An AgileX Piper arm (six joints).
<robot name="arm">
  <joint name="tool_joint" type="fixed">
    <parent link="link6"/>
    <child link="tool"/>
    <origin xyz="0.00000 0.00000 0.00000" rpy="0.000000 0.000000 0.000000"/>
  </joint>
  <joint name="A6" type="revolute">
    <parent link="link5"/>
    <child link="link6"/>
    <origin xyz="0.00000 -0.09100 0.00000" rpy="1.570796 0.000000 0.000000"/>
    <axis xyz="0 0 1"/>
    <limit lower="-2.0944" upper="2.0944"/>
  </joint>
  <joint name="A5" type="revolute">
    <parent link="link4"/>
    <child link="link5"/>
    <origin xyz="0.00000 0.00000 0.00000" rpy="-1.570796 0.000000 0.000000"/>
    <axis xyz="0 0 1"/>
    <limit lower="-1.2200" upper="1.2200"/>
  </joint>
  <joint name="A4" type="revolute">
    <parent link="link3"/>
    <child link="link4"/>
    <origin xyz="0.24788 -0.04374 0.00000" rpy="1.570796 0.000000 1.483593"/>
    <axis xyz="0 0 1"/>
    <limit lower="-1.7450" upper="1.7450"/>
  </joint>
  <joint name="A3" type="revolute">
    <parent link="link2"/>
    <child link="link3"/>
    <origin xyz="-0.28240 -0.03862 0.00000" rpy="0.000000 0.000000 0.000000"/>
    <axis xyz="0 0 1"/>
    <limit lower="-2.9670" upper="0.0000"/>
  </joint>
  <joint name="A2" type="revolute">
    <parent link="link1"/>
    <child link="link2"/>
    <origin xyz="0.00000 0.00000 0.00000" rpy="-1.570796 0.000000 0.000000"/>
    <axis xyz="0 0 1"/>
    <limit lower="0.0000" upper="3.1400"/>
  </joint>
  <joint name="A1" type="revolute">
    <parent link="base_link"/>
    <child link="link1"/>
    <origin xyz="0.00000 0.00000 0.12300" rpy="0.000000 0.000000 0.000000"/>
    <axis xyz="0 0 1"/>
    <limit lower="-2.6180" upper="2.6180"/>
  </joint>
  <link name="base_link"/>
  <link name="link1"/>
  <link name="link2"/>
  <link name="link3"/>
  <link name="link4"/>
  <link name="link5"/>
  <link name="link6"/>
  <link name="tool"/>
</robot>
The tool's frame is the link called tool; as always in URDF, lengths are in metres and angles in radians.
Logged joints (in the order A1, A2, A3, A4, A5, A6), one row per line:
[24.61 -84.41 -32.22 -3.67 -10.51 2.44]
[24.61 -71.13 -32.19 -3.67 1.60 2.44]
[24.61 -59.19 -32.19 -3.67 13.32 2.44]
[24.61 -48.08 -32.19 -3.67 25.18 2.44]
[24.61 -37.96 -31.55 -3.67 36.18 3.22]
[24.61 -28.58 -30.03 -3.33 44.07 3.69]
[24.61 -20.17 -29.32 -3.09 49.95 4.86]
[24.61 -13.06 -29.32 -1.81 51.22 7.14]
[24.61 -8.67 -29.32 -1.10 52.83 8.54]
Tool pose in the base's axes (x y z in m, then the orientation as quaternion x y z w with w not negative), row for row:
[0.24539 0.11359 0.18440 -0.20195 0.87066 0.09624 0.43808]
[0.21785 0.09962 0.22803 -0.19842 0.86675 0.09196 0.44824]
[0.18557 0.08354 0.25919 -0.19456 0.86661 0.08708 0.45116]
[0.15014 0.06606 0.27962 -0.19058 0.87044 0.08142 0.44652]
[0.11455 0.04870 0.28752 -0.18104 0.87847 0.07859 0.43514]
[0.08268 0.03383 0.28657 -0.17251 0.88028 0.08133 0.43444]
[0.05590 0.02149 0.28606 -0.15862 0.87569 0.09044 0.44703]
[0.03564 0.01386 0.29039 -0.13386 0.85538 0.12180 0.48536]
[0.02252 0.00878 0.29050 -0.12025 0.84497 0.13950 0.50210]
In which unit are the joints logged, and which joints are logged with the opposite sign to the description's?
The joints are logged in degrees. Opposite sign: A2.
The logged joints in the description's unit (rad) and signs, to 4 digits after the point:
[0.4295 1.4732 -0.5623 -0.0641 -0.1834 0.0426]
[0.4295 1.2415 -0.5618 -0.0641 0.0279 0.0426]
[0.4295 1.0331 -0.5618 -0.0641 0.2325 0.0426]
[0.4295 0.8392 -0.5618 -0.0641 0.4395 0.0426]
[0.4295 0.6625 -0.5507 -0.0641 0.6315 0.0562]
[0.4295 0.4988 -0.5241 -0.0581 0.7692 0.0644]
[0.4295 0.3520 -0.5117 -0.0539 0.8718 0.0848]
[0.4295 0.2279 -0.5117 -0.0316 0.8940 0.1246]
[0.4295 0.1513 -0.5117 -0.0192 0.9221 0.1491]

